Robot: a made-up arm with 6 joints.
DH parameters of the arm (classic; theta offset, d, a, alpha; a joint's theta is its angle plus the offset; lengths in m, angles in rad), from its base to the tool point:
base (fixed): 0.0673 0 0.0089 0
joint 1: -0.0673 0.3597 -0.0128 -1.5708
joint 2: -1.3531 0 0.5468 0
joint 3: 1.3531 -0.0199 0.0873 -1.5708
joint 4: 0 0.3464 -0.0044 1.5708
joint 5: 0 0.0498 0.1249 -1.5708
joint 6: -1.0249 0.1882 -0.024 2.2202
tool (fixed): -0.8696 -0.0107 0 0
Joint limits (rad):
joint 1: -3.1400..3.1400
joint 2: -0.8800..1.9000
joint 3: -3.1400..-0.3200
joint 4: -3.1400..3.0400
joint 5: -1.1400..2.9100
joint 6: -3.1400..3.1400
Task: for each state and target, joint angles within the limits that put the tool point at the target. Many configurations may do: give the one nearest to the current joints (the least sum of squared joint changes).
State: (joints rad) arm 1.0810 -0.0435 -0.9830 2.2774 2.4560 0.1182
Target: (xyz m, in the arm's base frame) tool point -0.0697 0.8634 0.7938
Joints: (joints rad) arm 1.5545 0.5681 -1.6127 2.5168 1.8947 0.0148
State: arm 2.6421 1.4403 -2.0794 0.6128 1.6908 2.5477
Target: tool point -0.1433 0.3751 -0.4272
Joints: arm 1.7488 1.9000 -1.9140 0.1840 1.3528 2.5762
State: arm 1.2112 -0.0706 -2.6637 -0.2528 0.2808 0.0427
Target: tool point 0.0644 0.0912 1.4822
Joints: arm 0.9251 -0.1399 -2.6822 -0.1991 0.4070 0.0529
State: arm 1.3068 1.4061 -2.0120 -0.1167 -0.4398 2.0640
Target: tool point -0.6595 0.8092 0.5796
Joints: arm 2.1905 1.0532 -2.2607 -0.1674 -0.4198 2.0895
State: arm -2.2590 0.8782 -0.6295 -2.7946 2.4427 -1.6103
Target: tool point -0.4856 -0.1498 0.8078
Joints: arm -2.5173 0.1047 -0.6144 -2.6230 2.7583 -1.6203
